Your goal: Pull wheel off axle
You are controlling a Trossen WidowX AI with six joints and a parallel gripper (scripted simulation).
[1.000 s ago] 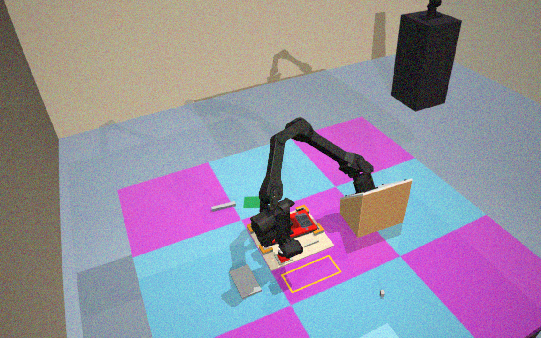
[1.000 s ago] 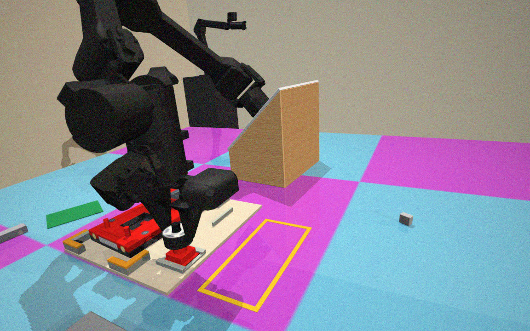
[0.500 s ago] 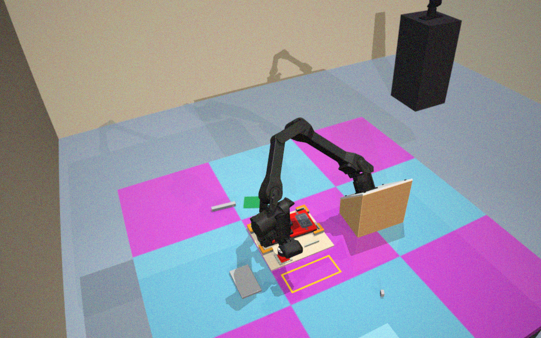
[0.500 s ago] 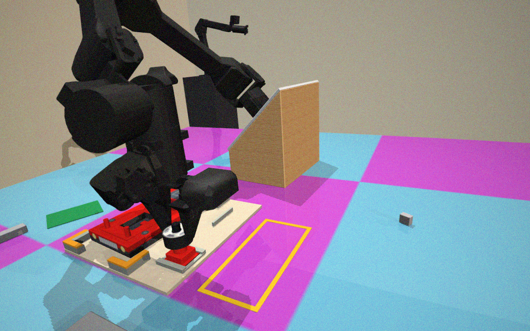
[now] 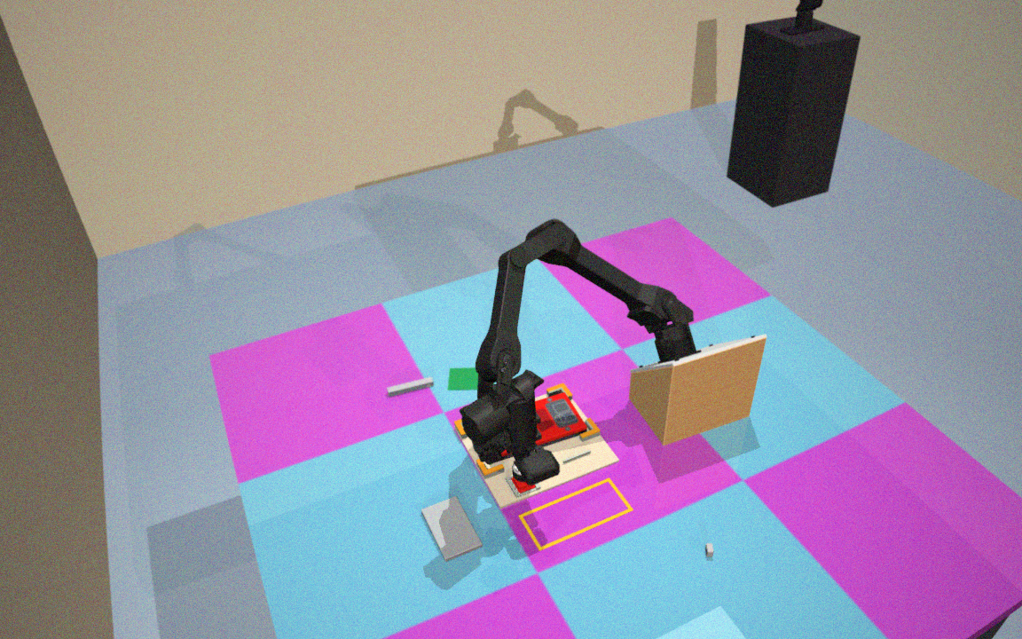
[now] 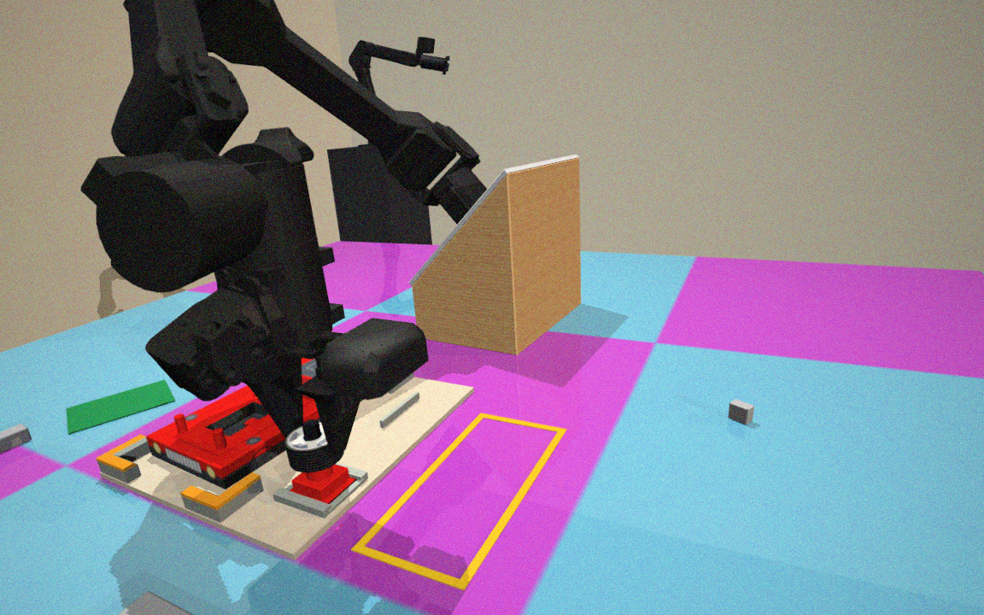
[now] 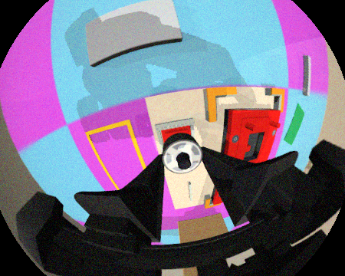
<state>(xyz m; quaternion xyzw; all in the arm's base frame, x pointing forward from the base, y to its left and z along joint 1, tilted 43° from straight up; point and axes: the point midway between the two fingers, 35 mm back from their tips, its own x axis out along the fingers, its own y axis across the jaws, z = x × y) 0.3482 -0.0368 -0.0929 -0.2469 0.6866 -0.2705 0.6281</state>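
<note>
Now: the wheel right at my gripper tip.
</note>
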